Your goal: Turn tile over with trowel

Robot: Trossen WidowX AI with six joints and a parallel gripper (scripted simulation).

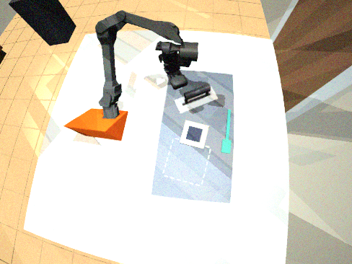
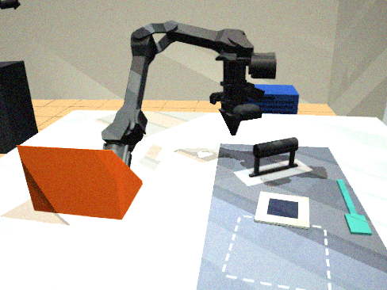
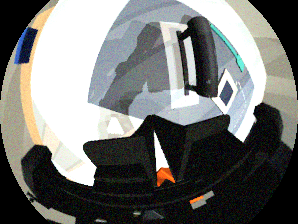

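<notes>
My gripper tip is now 13 cm short of the small trowel, 4 cm to the left of it and 4 cm above it. The rest, counted from my gripper tip: tile (10 cm ahead, 23 cm to the right, 8 cm below); teal flat tool (25 cm ahead, 23 cm to the right, 8 cm below); grey mat (12 cm ahead, 20 cm to the right, 10 cm below).
</notes>
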